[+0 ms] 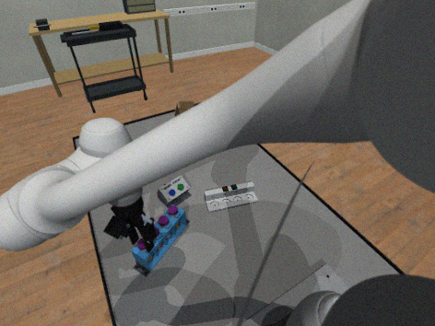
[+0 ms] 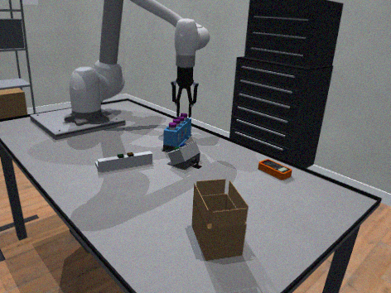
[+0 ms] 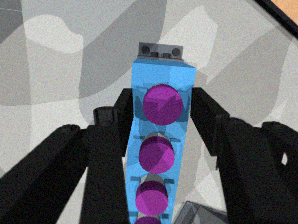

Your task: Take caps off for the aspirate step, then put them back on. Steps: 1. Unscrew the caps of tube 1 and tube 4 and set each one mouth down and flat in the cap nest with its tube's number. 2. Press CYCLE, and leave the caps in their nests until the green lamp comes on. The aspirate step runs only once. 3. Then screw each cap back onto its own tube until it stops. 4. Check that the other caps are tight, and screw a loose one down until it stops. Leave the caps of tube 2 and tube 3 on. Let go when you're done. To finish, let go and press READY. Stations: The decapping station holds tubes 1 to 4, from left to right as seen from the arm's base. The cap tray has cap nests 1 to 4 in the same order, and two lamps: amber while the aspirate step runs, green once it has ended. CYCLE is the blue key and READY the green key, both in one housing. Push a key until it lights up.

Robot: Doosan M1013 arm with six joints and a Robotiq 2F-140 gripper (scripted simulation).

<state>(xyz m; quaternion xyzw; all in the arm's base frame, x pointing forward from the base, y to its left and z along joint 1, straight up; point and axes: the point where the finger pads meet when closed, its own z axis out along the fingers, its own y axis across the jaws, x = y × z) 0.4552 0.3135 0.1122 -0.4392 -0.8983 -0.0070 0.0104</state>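
The purple cap lies 3 cm below my hand. Round my hand: grey key housing: 23 cm ahead, 19 cm to the right, 9 cm below; green ready key: 22 cm ahead, 21 cm to the right, 8 cm below; blue cycle key: 21 cm ahead, 17 cm to the right, 8 cm below.
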